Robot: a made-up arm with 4 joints.
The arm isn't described. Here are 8 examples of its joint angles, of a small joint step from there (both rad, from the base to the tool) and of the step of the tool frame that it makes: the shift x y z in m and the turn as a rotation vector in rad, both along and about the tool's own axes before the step.
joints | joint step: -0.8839 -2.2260 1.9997 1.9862 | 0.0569 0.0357 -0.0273 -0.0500
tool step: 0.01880 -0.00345 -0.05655 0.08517 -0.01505 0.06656
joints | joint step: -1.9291 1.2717 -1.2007 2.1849 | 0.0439 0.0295 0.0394 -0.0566
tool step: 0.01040 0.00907 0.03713 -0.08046 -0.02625 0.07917
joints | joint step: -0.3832 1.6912 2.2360 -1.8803 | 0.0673 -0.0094 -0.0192 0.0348
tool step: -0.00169 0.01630 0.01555 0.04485 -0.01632 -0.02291
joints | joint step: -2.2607 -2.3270 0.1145 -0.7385 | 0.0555 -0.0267 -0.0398 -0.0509
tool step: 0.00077 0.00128 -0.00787 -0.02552 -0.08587 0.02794
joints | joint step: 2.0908 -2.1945 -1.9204 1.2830 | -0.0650 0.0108 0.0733 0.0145
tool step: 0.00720 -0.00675 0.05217 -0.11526 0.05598 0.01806
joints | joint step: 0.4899 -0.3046 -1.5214 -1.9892 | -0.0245 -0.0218 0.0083 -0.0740
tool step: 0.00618 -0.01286 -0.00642 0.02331 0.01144 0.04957
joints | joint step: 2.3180 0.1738 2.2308 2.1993 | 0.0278 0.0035 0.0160 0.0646
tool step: -0.02085 0.00330 0.01363 -0.02519 -0.00158 -0.08825
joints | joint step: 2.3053 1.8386 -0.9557 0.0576 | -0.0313 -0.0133 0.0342 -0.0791
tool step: 0.00056 0.00209 -0.00243 -0.01558 0.00368 0.07776
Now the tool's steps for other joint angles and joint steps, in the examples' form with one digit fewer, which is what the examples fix.
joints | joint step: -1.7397 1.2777 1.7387 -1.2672 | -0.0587 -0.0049 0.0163 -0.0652
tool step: -0.0011 -0.0037 -0.0166 -0.0379 -0.0124 0.0829
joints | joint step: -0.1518 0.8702 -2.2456 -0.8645 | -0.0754 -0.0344 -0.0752 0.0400
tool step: -0.0036 0.0035 -0.0435 -0.1375 -0.0439 -0.0550
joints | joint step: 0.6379 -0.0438 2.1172 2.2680 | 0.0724 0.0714 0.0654 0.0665
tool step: -0.0699 0.0134 0.0090 -0.0348 -0.0582 -0.1662
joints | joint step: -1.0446 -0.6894 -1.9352 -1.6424 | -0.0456 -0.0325 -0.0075 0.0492
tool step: -0.0001 -0.0060 -0.0157 0.0241 0.0417 -0.0699
